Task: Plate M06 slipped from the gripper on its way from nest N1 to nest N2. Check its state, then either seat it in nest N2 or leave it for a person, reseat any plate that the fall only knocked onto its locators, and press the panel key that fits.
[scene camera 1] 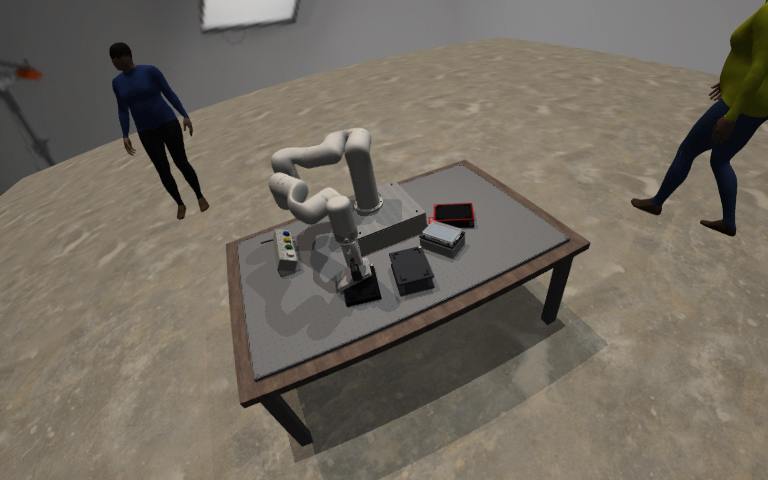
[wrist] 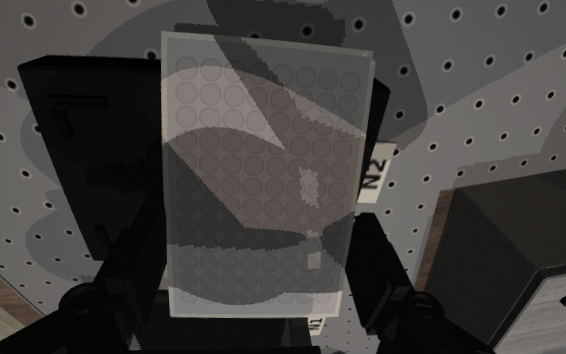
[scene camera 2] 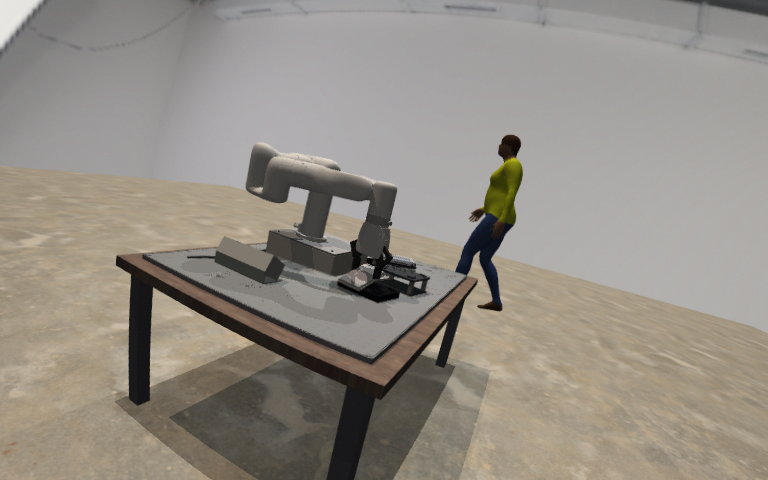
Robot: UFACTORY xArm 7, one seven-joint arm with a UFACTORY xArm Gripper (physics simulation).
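Where they show: gripper, fingertip midpoint: (scene camera 1: pixel 356 271) (wrist: pixel 261 230) (scene camera 2: pixel 365 273); arm's base at its link origin: (scene camera 1: pixel 368 204) (scene camera 2: pixel 310 237).
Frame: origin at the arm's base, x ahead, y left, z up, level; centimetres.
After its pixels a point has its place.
My gripper (scene camera 1: pixel 354 275) {x 31.4, y -20.9, z -2.9 cm} (scene camera 2: pixel 374 268) {x 31.4, y -20.9, z -2.9 cm} is shut on plate M06 (scene camera 1: pixel 345 282) {x 32.6, y -26.3, z -4.2 cm} (scene camera 2: pixel 357 278) {x 30.6, y -25.2, z -4.0 cm} (wrist: pixel 260 168) {x 30.7, y -23.8, z -3.5 cm}, a clear well plate with rows of round wells. The plate fills the wrist view, and I see no crack in it. It hangs tilted just above a black nest (scene camera 1: pixel 365 292) {x 39.4, y -22.1, z -6.0 cm} (scene camera 2: pixel 380 291) {x 38.4, y -24.0, z -6.2 cm} (wrist: pixel 380 100) {x 24.7, y -24.3, z -6.0 cm}. A white label reading N2 (wrist: pixel 374 172) {x 24.5, y -18.7, z -8.0 cm} lies beside that nest. A label reading N1 (wrist: pixel 316 324) {x 30.8, y -1.3, z -8.0 cm} shows at the lower edge of the wrist view. A second black nest (scene camera 1: pixel 412 270) {x 43.3, y -5.5, z -2.5 cm} (scene camera 2: pixel 407 274) {x 42.2, y -6.1, z -2.6 cm} stands empty to the right. The key panel (scene camera 1: pixel 286 245) {x 2.4, y -38.7, z -0.8 cm} (scene camera 2: pixel 246 259) {x 1.8, y -44.0, z -3.4 cm} stands at the left.
Another nest holds a clear plate (scene camera 1: pixel 442 233) {x 34.9, y 13.2, z -1.1 cm}. A red-rimmed tray (scene camera 1: pixel 454 212) {x 23.4, y 27.7, z -4.2 cm} lies behind it. The arm's grey base block (scene camera 1: pixel 396 214) {x 13.6, y 5.8, z -0.5 cm} stands at the back. A person in blue (scene camera 1: pixel 163 138) walks at the left, and a person in yellow (scene camera 2: pixel 498 214) beyond the table's (scene camera 1: pixel 411 329) {x 59.0, y -16.4, z -9.5 cm} far end.
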